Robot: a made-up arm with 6 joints.
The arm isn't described. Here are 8 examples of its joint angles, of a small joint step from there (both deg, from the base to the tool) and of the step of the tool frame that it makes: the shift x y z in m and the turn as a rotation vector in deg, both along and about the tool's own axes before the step.
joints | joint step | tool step
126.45 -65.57 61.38 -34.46 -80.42 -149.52 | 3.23 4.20 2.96 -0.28 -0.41 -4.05 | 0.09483 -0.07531 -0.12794 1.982 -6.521 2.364
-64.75 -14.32 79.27 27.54 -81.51 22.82 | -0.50 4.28 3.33 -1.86 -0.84 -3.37 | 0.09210 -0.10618 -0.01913 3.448 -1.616 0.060
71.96 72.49 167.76 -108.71 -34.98 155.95 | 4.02 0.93 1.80 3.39 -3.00 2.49 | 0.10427 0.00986 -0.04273 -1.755 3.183 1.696
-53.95 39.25 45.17 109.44 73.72 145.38 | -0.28 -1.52 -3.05 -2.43 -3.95 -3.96 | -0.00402 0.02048 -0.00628 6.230 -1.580 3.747
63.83 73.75 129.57 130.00 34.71 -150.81 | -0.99 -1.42 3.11 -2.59 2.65 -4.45 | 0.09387 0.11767 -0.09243 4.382 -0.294 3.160
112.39 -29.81 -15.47 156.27 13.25 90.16 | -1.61 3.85 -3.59 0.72 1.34 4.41 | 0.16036 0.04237 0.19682 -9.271 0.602 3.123
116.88 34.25 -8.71 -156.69 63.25 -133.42 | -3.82 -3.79 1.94 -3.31 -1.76 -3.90 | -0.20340 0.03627 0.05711 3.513 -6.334 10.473
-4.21 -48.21 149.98 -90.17 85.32 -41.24 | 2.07 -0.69 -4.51 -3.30 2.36 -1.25 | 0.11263 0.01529 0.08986 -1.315 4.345 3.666
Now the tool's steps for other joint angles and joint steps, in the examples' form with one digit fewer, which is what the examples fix.
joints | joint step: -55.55 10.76 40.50 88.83 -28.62 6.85 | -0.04 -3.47 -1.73 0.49 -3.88 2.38
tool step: -0.1121 0.0569 0.0790 -1.56 -1.01 -4.30
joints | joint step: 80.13 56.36 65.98 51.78 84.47 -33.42 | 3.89 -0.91 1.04 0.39 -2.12 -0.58
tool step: 0.1290 -0.1744 0.0105 1.37 0.30 2.13
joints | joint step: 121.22 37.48 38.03 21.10 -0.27 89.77 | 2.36 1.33 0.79 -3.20 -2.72 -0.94
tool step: 0.1281 0.0509 -0.0206 4.00 -0.52 3.54
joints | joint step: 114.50 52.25 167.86 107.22 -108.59 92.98 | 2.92 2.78 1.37 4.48 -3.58 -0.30
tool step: 0.0199 -0.0051 -0.1101 3.46 2.03 -2.83
